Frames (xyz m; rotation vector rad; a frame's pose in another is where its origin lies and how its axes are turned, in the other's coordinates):
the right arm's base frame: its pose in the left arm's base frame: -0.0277 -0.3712 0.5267 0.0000 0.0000 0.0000
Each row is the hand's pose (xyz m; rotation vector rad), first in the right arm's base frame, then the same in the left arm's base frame.
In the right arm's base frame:
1: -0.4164 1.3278 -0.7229 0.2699 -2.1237 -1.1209
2: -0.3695 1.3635 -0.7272 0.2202 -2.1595 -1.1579
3: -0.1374 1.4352 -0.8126 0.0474 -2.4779 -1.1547
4: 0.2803 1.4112 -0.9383 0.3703 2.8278 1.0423
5: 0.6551 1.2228 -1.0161 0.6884 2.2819 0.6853
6: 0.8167 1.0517 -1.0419 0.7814 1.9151 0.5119
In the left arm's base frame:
1: -0.4441 0.9566 -0.1962 0.2699 -2.1237 -1.1209
2: -0.3972 0.9923 -0.2005 0.2202 -2.1595 -1.1579
3: -0.1651 1.0640 -0.2859 0.0474 -2.4779 -1.1547
4: 0.2526 1.0400 -0.4116 0.3703 2.8278 1.0423
5: 0.6274 0.8516 -0.4894 0.6884 2.2819 0.6853
6: 0.7890 0.6805 -0.5152 0.7814 1.9151 0.5119

